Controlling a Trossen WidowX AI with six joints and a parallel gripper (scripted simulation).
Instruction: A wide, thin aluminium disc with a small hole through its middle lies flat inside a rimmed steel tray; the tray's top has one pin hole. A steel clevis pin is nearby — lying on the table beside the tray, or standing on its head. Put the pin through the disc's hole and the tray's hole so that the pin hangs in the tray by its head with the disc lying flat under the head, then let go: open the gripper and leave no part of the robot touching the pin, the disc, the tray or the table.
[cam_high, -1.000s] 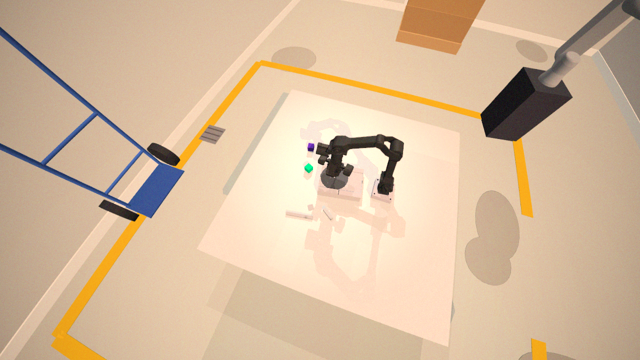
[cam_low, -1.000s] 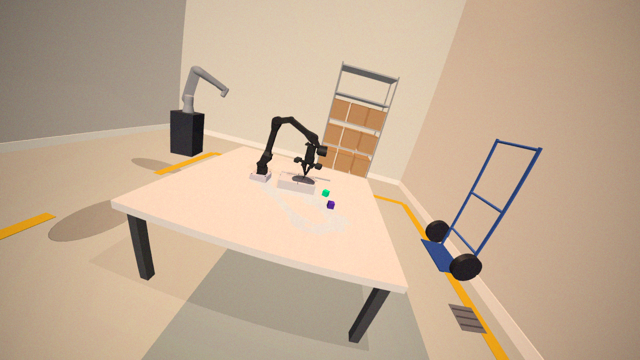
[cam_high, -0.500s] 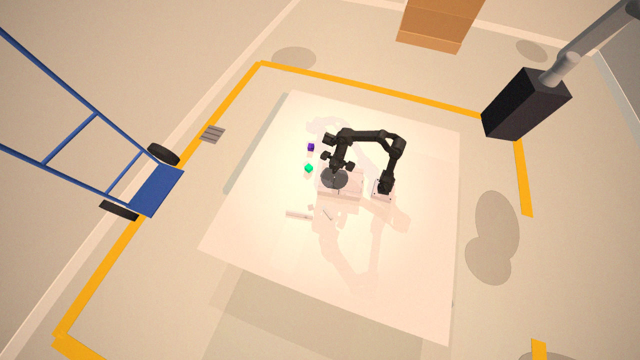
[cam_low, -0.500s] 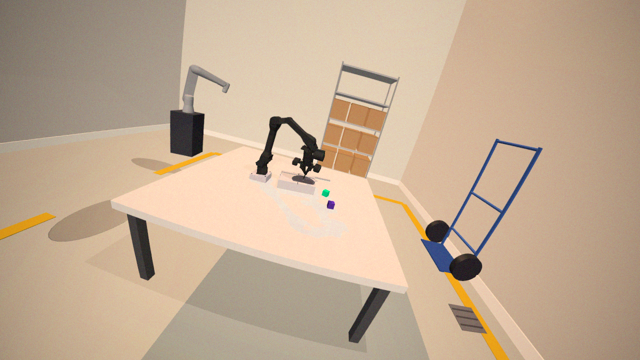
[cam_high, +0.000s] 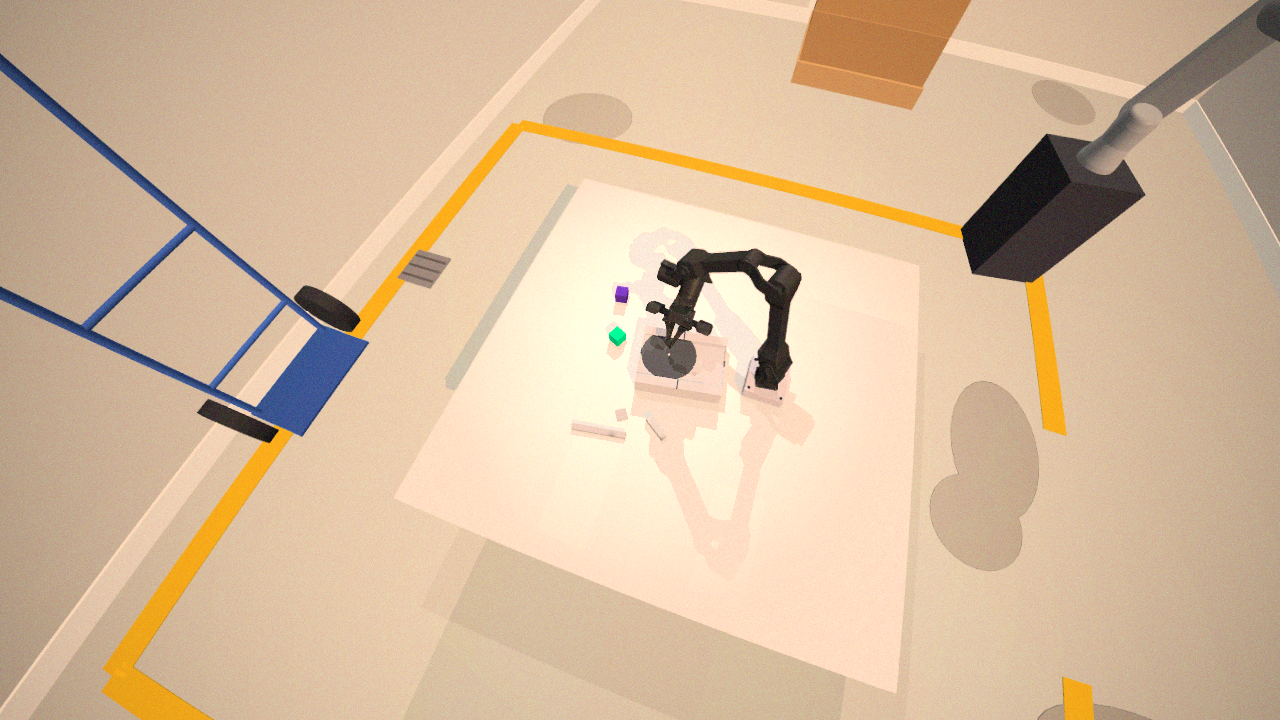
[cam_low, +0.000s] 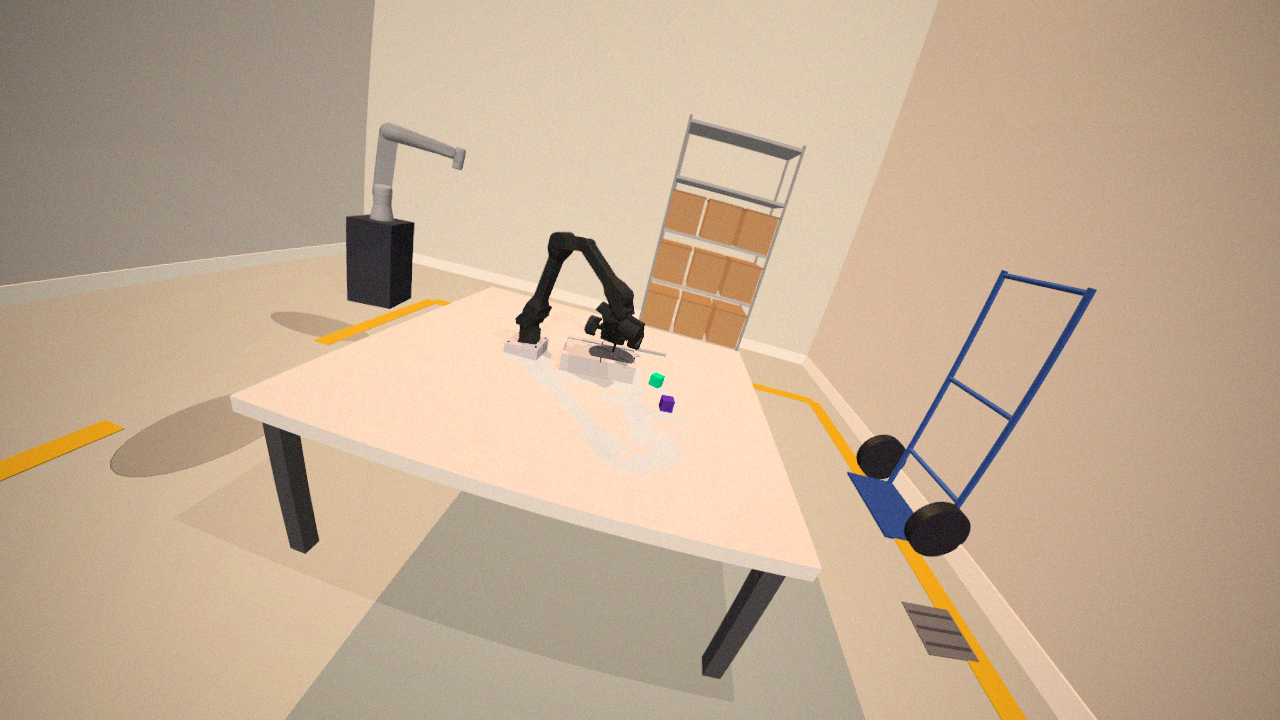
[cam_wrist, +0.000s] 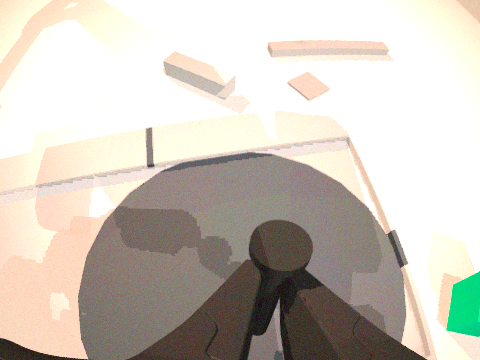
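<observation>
Right now the aluminium disc is 50 mm below my gripper tip. The rest, counted from my gripper tip: pale rimmed tray 50 mm behind, 10 mm to the left, 60 mm below; then green cube 160 mm ahead, 50 mm to the right, 80 mm below; then clevis pin 10 mm to the right.
</observation>
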